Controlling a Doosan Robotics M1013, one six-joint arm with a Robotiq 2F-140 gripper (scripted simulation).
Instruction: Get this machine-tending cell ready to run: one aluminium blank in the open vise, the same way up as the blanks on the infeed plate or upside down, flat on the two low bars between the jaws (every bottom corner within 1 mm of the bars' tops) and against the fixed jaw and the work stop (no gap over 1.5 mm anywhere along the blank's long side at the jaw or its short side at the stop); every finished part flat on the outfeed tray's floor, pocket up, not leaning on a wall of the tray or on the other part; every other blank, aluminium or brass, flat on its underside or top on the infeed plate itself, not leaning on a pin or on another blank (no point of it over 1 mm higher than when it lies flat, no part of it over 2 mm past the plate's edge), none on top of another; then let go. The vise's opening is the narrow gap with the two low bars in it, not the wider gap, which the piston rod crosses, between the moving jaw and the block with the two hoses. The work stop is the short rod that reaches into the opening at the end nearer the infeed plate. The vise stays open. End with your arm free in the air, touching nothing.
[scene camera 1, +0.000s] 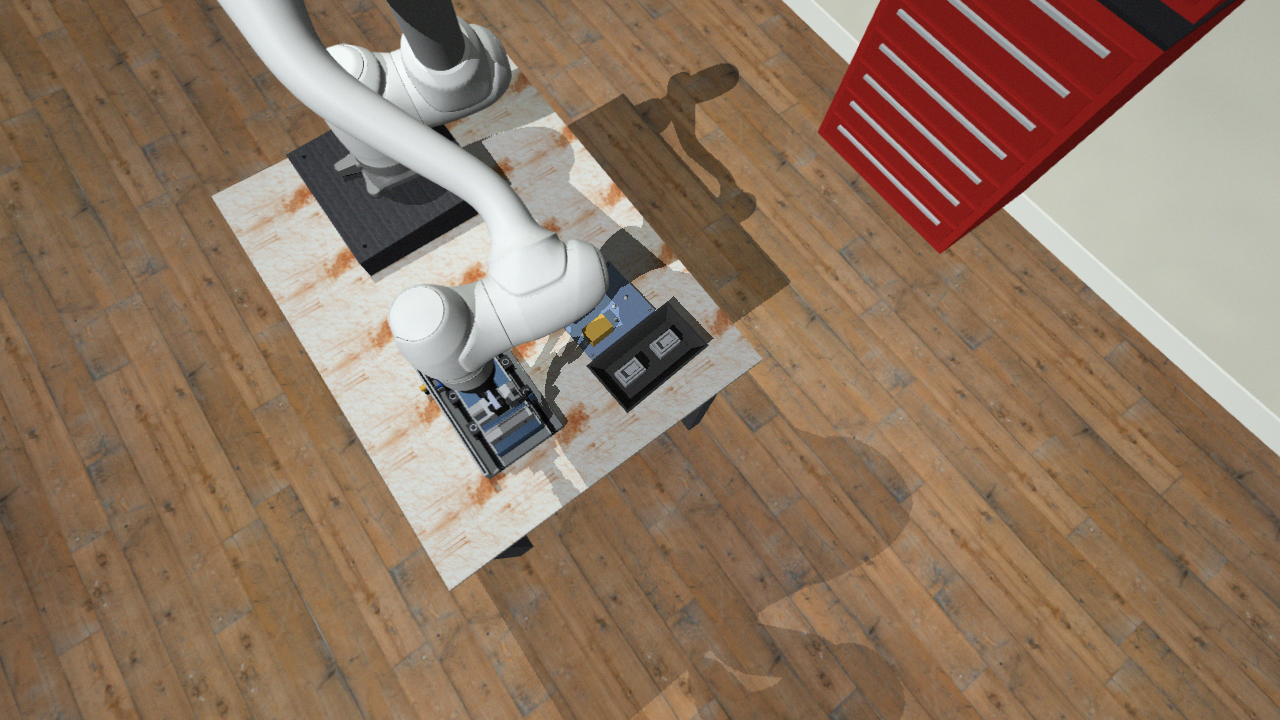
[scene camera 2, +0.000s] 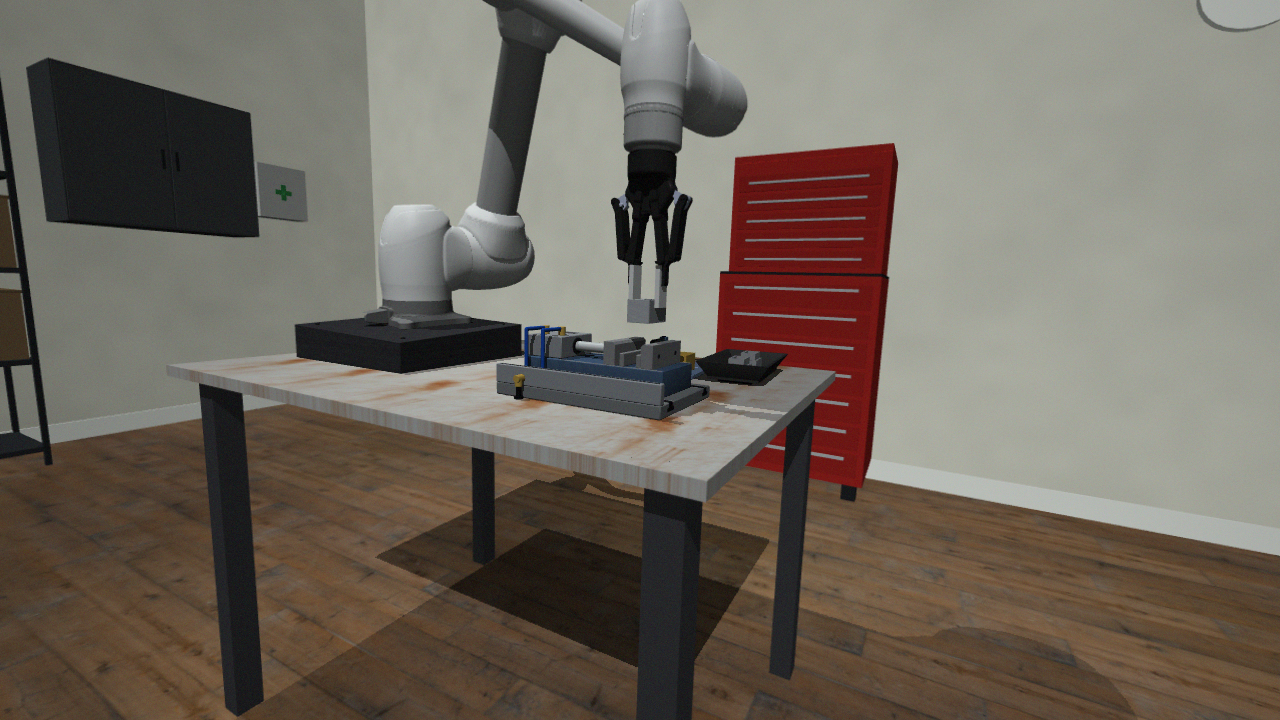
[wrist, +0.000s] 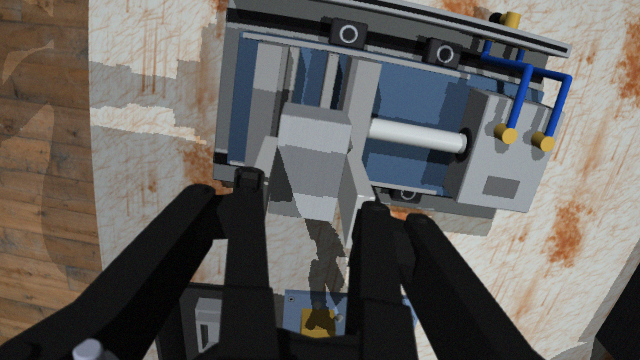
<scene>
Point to the gripper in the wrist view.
308, 164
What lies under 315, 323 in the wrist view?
A brass blank.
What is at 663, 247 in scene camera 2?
The gripper.
</scene>
